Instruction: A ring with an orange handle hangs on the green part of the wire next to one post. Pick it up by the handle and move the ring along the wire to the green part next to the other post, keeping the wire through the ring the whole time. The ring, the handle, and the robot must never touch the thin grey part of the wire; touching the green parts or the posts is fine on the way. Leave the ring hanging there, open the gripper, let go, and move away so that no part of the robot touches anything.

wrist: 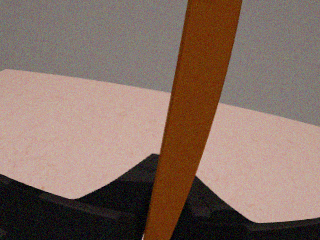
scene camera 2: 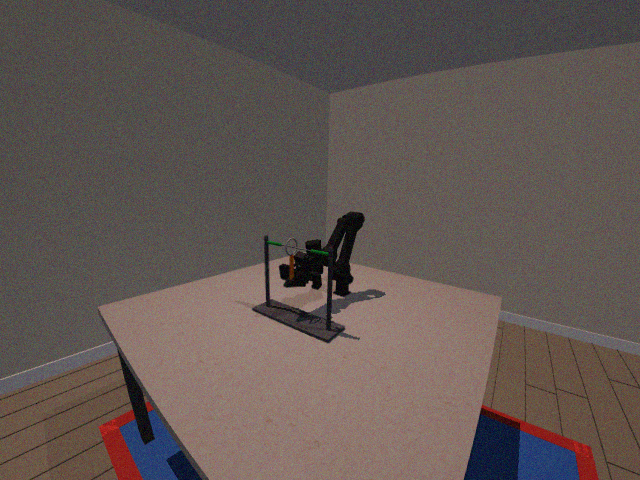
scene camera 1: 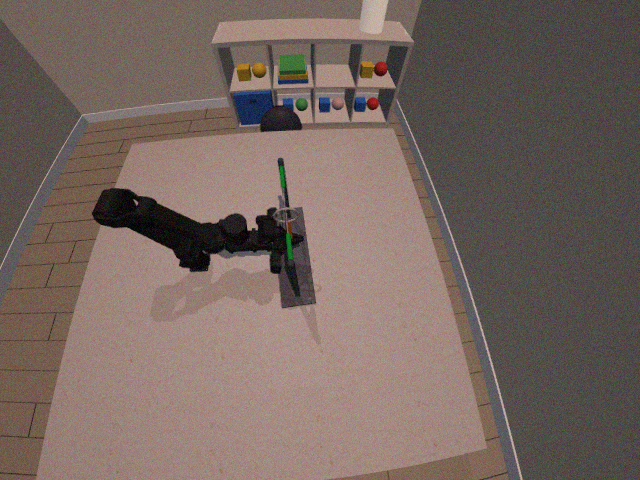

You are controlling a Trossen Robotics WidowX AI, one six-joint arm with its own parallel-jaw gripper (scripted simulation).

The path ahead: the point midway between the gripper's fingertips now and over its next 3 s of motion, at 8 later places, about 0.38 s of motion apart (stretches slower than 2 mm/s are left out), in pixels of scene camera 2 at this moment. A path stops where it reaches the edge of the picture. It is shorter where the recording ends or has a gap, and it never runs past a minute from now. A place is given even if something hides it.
My gripper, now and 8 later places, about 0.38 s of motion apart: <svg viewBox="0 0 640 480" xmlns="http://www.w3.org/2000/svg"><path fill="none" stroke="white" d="M284 286L286 286L288 287L292 288L294 289L297 290L299 291L302 292L304 292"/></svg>
